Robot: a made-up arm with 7 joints. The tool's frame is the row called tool.
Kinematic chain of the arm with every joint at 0, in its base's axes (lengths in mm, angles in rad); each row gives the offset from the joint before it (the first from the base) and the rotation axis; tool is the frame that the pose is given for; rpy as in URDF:
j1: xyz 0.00 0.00 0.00 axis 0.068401 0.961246 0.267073
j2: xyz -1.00 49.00 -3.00 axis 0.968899 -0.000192 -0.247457
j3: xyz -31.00 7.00 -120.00 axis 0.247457 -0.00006 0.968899
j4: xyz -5.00 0.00 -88.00 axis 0.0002 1 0.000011
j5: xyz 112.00 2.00 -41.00 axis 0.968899 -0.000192 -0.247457
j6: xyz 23.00 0.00 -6.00 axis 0.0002 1 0.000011
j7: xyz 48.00 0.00 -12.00 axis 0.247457 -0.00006 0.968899
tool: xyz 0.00 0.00 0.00 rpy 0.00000 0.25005 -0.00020
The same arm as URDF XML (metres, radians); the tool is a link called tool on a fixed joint. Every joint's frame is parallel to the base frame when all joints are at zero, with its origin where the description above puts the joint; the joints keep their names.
<robot name="arm">
  <joint name="j1" type="continuous">
    <parent link="base"/>
    <child link="link1"/>
    <origin xyz="0 0 0" rpy="0 0 0"/>
    <axis xyz="0.068403 0.961235 0.26711"/>
  </joint>
  <joint name="j2" type="continuous">
    <parent link="link1"/>
    <child link="link2"/>
    <origin xyz="-0.001 0.049 -0.003" rpy="0 0 0"/>
    <axis xyz="0.968889 -0.0002 -0.247497"/>
  </joint>
  <joint name="j3" type="continuous">
    <parent link="link2"/>
    <child link="link3"/>
    <origin xyz="-0.031 0.007 -0.12" rpy="0 0 0"/>
    <axis xyz="0.247497 -0.0001 0.968889"/>
  </joint>
  <joint name="j4" type="continuous">
    <parent link="link3"/>
    <child link="link4"/>
    <origin xyz="-0.005 0 -0.088" rpy="0 0 0"/>
    <axis xyz="0.0002 1 0"/>
  </joint>
  <joint name="j5" type="continuous">
    <parent link="link4"/>
    <child link="link5"/>
    <origin xyz="0.112 0.002 -0.041" rpy="0 0 0"/>
    <axis xyz="0.968889 -0.0002 -0.247497"/>
  </joint>
  <joint name="j6" type="continuous">
    <parent link="link5"/>
    <child link="link6"/>
    <origin xyz="0.023 0 -0.006" rpy="0 0 0"/>
    <axis xyz="0.0002 1 0"/>
  </joint>
  <joint name="j7" type="continuous">
    <parent link="link6"/>
    <child link="link7"/>
    <origin xyz="0.048 0 -0.012" rpy="0 0 0"/>
    <axis xyz="0.247497 -0.0001 0.968889"/>
  </joint>
  <joint name="tool_fixed" type="fixed">
    <parent link="link7"/>
    <child link="tool"/>
    <origin xyz="0 0 0" rpy="0 0.25 -0.0002"/>
  </joint>
  <link name="base"/>
  <link name="link1"/>
  <link name="link2"/>
  <link name="link3"/>
  <link name="link4"/>
  <link name="link5"/>
  <link name="link6"/>
  <link name="link7"/>
  <link name="tool"/>
</robot>

